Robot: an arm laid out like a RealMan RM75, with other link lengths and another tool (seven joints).
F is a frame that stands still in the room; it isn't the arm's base.
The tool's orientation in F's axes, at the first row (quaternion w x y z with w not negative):
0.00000, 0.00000, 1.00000, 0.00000
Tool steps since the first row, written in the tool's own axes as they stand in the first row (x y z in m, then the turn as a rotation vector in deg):
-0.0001, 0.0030, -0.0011, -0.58, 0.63, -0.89
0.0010, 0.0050, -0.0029, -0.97, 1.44, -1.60
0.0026, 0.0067, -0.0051, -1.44, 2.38, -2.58
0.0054, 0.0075, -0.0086, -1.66, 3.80, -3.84
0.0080, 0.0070, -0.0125, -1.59, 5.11, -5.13
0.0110, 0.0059, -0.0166, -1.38, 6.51, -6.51
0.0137, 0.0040, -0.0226, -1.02, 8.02, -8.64
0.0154, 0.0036, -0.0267, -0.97, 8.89, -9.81
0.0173, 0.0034, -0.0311, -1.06, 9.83, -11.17
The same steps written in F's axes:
0.0001, 0.0030, 0.0011, 0.58, 0.63, 0.89
-0.0010, 0.0050, 0.0029, 0.97, 1.44, 1.60
-0.0026, 0.0067, 0.0051, 1.44, 2.38, 2.58
-0.0054, 0.0075, 0.0086, 1.66, 3.80, 3.84
-0.0080, 0.0070, 0.0125, 1.59, 5.11, 5.13
-0.0110, 0.0059, 0.0166, 1.38, 6.51, 6.51
-0.0137, 0.0040, 0.0226, 1.02, 8.02, 8.64
-0.0154, 0.0036, 0.0267, 0.97, 8.89, 9.81
-0.0173, 0.0034, 0.0311, 1.06, 9.83, 11.17

